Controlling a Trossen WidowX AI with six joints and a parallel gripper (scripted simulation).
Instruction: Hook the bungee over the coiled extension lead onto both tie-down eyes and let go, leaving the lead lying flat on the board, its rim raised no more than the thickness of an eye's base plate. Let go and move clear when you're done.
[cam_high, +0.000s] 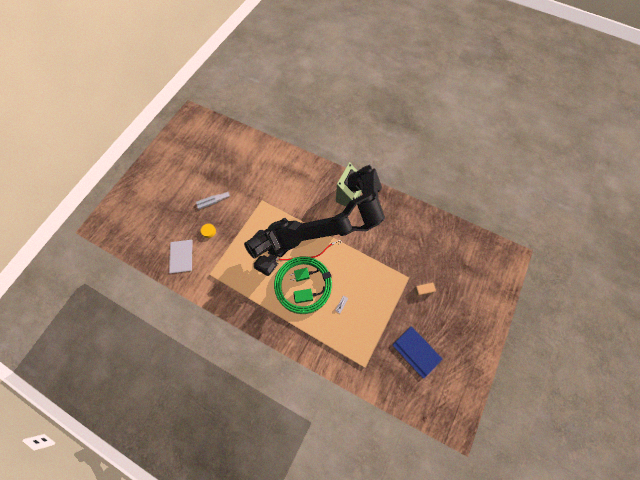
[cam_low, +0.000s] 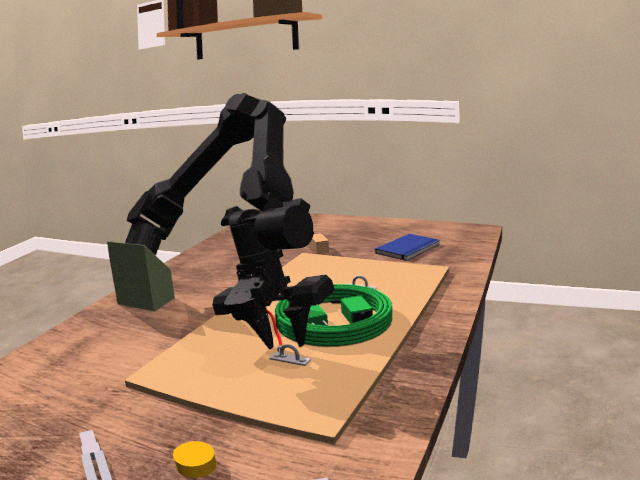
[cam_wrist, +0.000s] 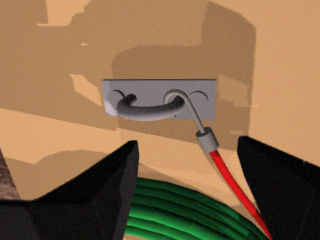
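The extension lead is 120 mm to the left of my hand, 40 mm ahead of it and 20 mm below it. Also, from my hand: yellow disc (290 mm to the right, 40 mm below, 10 mm ahead); then grey tool (340 mm to the right, 120 mm behind, 50 mm below); then grey plate (330 mm to the right, 140 mm ahead, 50 mm below).
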